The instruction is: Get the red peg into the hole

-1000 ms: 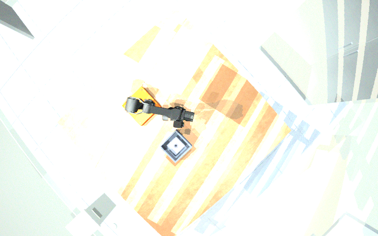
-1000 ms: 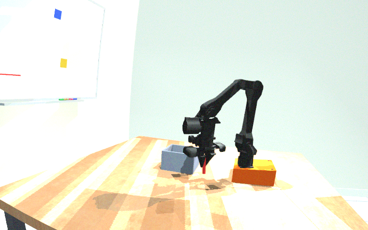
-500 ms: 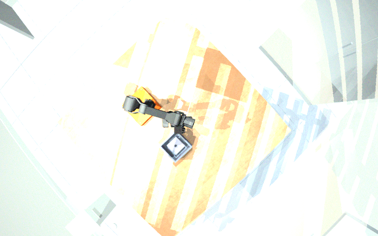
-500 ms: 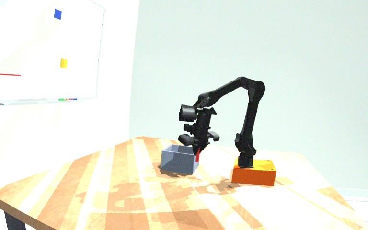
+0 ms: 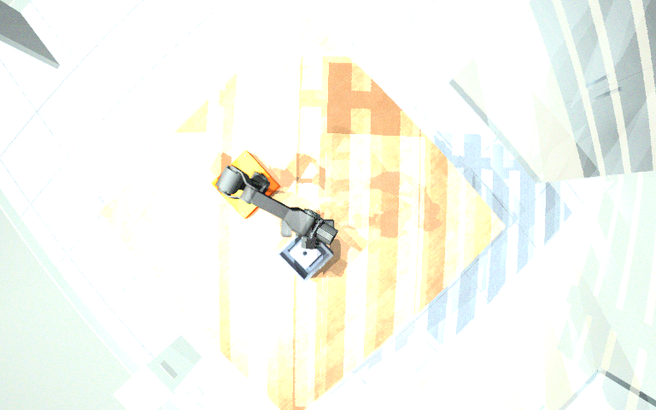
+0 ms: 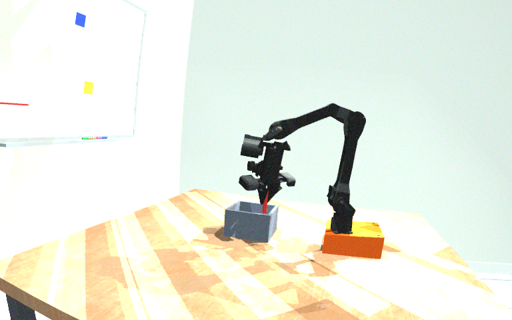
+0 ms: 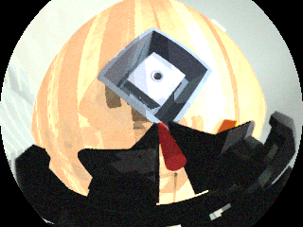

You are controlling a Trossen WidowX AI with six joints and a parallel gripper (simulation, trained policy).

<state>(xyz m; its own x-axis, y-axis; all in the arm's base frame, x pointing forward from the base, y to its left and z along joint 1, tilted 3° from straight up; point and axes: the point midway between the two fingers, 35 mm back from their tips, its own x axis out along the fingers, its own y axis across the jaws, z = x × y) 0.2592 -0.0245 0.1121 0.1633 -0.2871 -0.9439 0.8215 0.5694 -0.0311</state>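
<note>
Now: gripper tip 40 mm short of the grey box, 80 mm to the left of it and 110 mm above it. Round my gripper tip: red peg: 10 mm behind, 10 mm to the left, 10 mm above.
</note>
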